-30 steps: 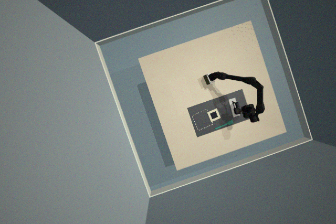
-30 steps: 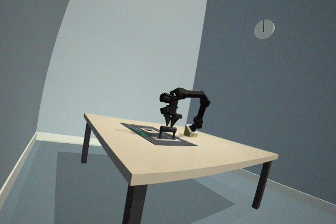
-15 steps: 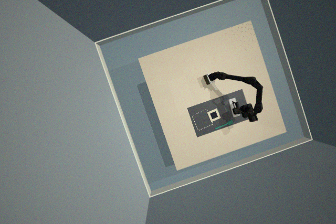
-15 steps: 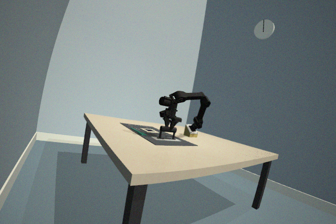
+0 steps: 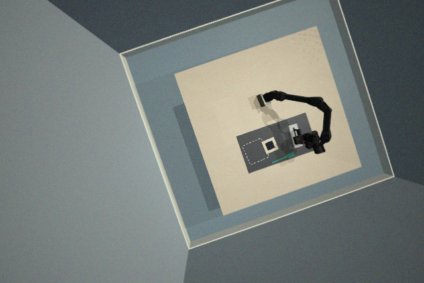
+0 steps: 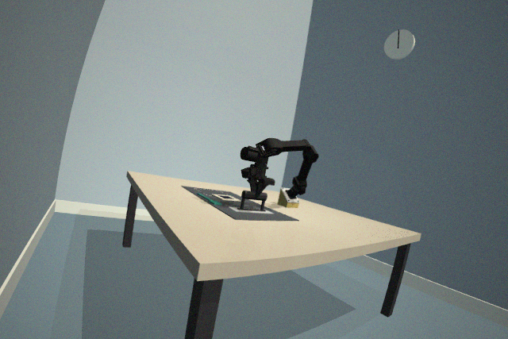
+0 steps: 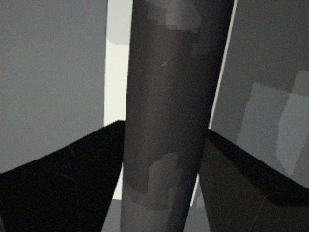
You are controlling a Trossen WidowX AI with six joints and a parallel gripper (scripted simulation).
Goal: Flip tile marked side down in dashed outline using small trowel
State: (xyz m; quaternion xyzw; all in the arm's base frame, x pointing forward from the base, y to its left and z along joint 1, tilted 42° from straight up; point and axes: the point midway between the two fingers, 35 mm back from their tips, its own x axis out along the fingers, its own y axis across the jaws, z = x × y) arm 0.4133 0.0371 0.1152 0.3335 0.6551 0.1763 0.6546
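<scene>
Now: gripper tip 30 mm above the small trowel and 20 mm short of it. The rest, counted from my gripper tip: dark mat: 170 mm to the right, 80 mm below, 20 mm behind; then tile: 240 mm to the right, 60 mm below, 30 mm behind; then thin teal tool: 170 mm to the right, 120 mm ahead, 60 mm below.
</scene>
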